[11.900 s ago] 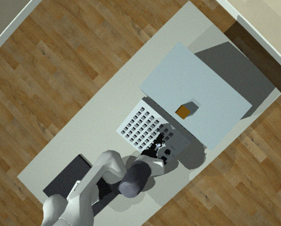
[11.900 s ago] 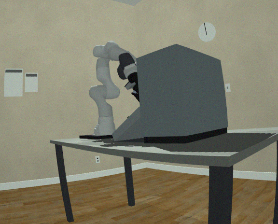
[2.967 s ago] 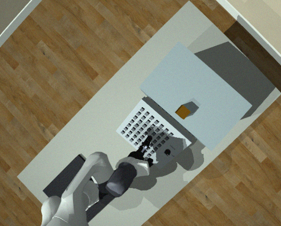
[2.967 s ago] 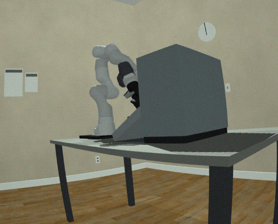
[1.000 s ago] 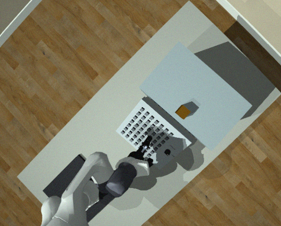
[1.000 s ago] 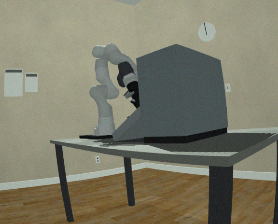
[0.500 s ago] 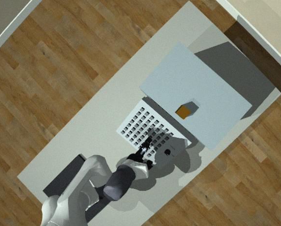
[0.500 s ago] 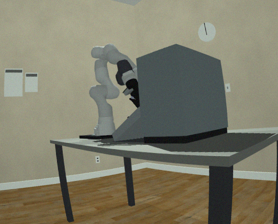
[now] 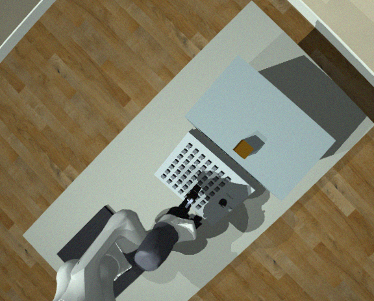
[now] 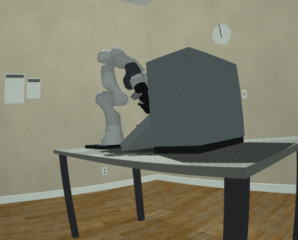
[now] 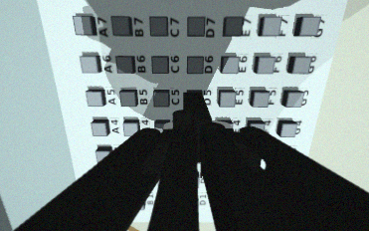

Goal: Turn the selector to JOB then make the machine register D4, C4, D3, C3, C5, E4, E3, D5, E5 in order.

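Right now the key D4 is 6 cm below my hand, 4 cm to the left of it and 3 cm ahead of it. From my hand the other things lie so: D5 key: 6 cm below, 3 cm ahead; key C5: 6 cm ahead, 5 cm below; key D6: 6 cm below, 3 cm to the right, 3 cm ahead.
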